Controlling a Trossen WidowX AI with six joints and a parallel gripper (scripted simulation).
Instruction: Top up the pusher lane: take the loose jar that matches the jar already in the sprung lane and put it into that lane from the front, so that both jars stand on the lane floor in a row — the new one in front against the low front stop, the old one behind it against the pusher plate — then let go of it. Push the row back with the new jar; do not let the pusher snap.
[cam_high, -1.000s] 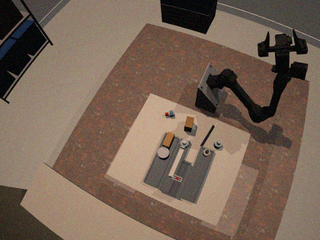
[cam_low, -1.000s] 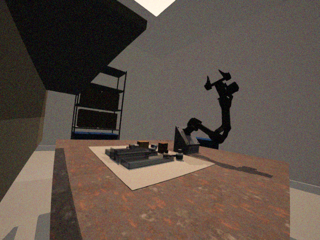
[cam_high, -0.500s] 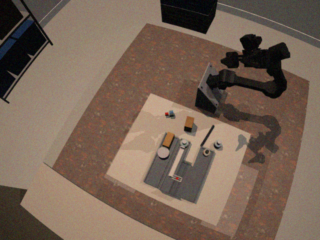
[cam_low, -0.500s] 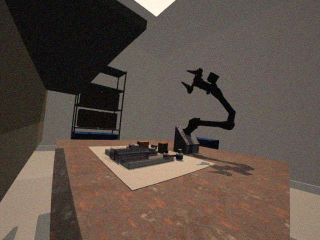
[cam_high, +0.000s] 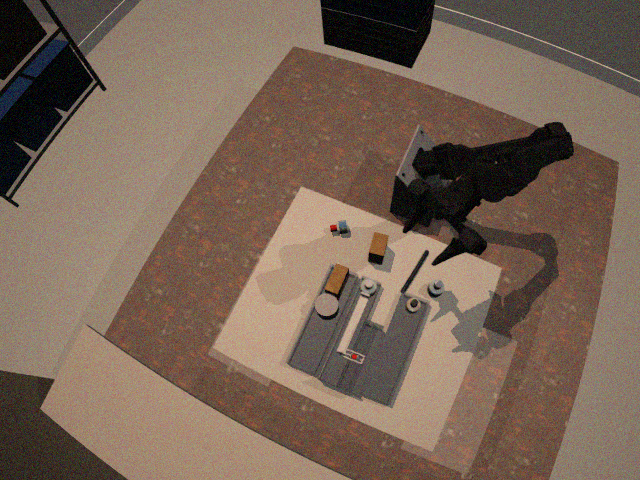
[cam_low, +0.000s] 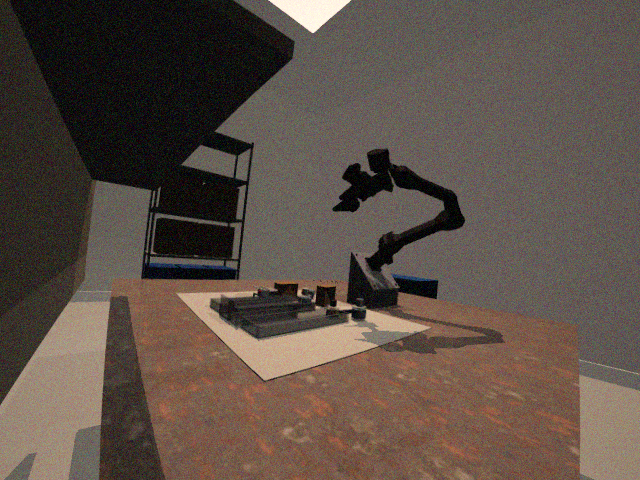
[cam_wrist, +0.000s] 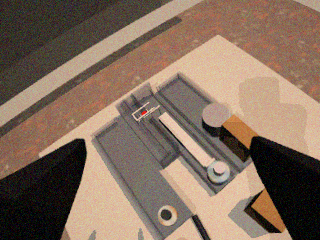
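Now: the dark rod 330 mm below my gripper tip, 80 mm behind it and 10 mm to the left of it. The rest, counted from my gripper tip: red mark: 270 mm below, 210 mm ahead, 30 mm to the right; then grey disc: 310 mm below, 160 mm to the right, 120 mm ahead; then orange box: 300 mm below, 160 mm to the right, 50 mm ahead.
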